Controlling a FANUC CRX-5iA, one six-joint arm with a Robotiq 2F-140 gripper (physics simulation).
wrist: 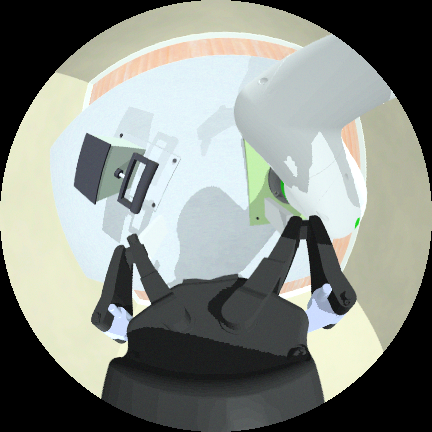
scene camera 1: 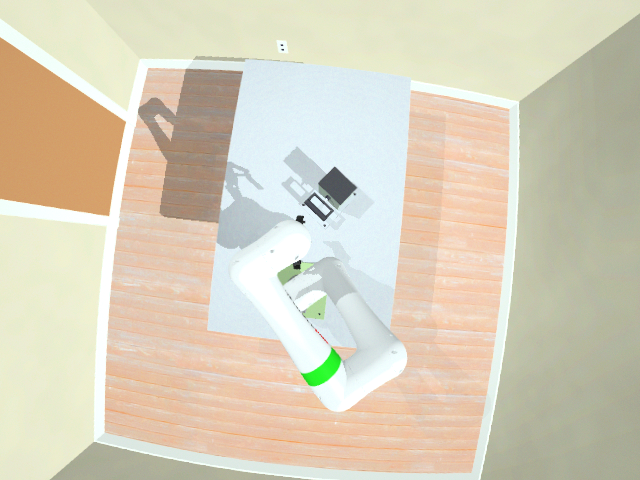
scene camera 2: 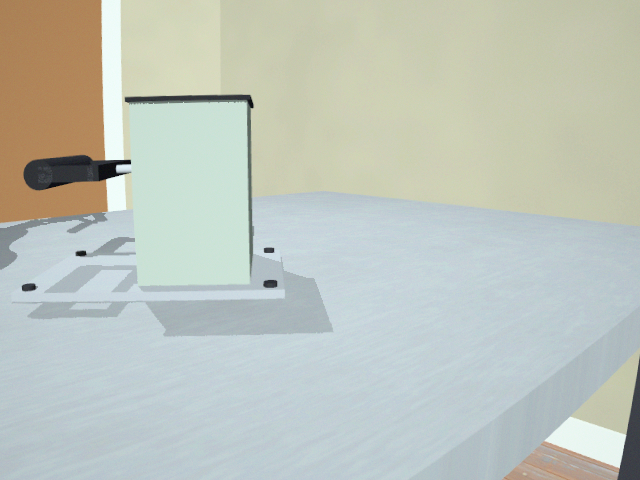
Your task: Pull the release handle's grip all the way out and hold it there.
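The release handle's grip (scene camera 1: pixel 314 210) (scene camera 2: pixel 56 173) (wrist: pixel 146 185) is a dark rectangular loop. It stands out level from one side of a pale green box (scene camera 2: pixel 191 196) with a dark lid (scene camera 1: pixel 337 184) (wrist: pixel 92 167). A short white rod (scene camera 2: pixel 124 168) shows between grip and box. The box stands on a pale base plate (scene camera 2: pixel 103 296) with dark bolts. My gripper (wrist: pixel 213 215) is open and empty, its fingers wide apart, away from the grip. In scene camera 1 the arm covers most of it; dark finger parts show at the arm's edges. It does not show in scene camera 2.
The box and plate are on a light grey table (scene camera 1: pixel 330 113) (scene camera 2: pixel 439 310) (wrist: pixel 200 90). The white arm (scene camera 1: pixel 289 310) (wrist: pixel 310 110) reaches over the table from its green mounting plate (scene camera 1: pixel 316 311) (wrist: pixel 256 175). Walls stand around the wooden floor (scene camera 1: pixel 454 232).
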